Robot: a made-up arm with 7 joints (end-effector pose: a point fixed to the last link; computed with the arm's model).
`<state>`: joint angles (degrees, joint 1 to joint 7).
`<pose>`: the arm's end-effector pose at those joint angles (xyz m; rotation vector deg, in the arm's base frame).
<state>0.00 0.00 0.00 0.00 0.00 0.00 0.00</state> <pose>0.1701 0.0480 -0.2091 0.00 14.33 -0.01</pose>
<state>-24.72 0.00 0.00 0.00 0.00 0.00 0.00</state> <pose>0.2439 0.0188 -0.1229 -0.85 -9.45 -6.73</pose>
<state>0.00 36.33 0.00 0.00 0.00 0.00 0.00</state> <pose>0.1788 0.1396 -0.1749 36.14 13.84 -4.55</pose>
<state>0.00 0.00 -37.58 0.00 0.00 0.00 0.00</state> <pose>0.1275 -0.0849 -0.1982 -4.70 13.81 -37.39</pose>
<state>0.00 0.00 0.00 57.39 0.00 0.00 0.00</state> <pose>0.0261 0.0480 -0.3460 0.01 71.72 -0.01</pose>
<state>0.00 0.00 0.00 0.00 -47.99 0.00 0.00</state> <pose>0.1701 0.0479 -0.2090 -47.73 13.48 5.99</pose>
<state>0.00 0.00 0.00 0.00 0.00 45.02 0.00</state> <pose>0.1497 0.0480 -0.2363 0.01 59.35 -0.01</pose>
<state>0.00 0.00 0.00 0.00 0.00 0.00 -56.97</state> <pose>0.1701 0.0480 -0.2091 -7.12 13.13 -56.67</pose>
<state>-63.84 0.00 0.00 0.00 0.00 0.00 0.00</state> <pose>0.2669 -0.0314 0.0519 -2.16 -47.15 -17.12</pose>
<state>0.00 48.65 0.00 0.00 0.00 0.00 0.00</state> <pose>0.1848 0.1634 -0.1515 48.39 13.45 -6.09</pose>
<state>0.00 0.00 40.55 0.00 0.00 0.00 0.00</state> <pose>0.1183 0.1887 -0.1958 5.07 13.72 40.32</pose>
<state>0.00 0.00 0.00 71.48 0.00 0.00 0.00</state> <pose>-0.0241 0.0480 -0.3529 0.01 85.81 -0.01</pose>
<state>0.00 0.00 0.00 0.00 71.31 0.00 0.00</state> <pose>0.1701 0.0481 -0.2090 70.92 12.42 -8.92</pose>
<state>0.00 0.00 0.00 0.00 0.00 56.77 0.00</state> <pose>0.1414 0.0480 -0.2401 0.01 71.10 -0.01</pose>
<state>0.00 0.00 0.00 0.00 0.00 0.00 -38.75</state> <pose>0.1701 0.0480 -0.2091 -4.84 13.78 -38.56</pose>
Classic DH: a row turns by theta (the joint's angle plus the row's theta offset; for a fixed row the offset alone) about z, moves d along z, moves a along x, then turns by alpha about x. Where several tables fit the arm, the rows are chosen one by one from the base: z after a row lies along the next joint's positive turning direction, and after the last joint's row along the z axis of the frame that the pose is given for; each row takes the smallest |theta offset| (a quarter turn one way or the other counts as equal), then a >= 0, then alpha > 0; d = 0 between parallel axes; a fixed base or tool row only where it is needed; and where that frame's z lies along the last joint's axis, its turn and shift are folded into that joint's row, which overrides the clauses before.
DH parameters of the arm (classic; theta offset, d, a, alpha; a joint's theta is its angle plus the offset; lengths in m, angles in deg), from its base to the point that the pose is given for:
base (fixed): -4.07 0 0 -74.51
joint 1: -75.12 0.0376 -0.0141 -90
joint 2: 74 -0.0007 -0.006 90
joint 3: 90 -0.145 0.0107 -90
joint 4: 90 0.002 0.0122 90
joint 5: 0 0.1621 0.0001 -90
joint 6: -90 0 0.0444 90
joint 7: 0 0 0 0

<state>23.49 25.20 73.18 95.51 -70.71 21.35 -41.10</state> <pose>-0.2087 0.1587 -0.2553 -77.99 0.89 94.99</pose>
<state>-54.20 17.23 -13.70 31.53 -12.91 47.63 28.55</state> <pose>0.3034 0.0239 -0.1313 27.12 36.47 16.70</pose>
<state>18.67 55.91 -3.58 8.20 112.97 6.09 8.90</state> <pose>0.1059 0.2089 -0.1973 162.97 7.87 -46.70</pose>
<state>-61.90 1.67 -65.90 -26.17 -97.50 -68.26 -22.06</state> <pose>0.1099 -0.1329 0.0082 -108.81 -37.47 -72.67</pose>
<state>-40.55 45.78 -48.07 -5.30 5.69 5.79 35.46</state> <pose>0.2252 -0.0059 -0.1319 50.86 -26.39 -12.02</pose>
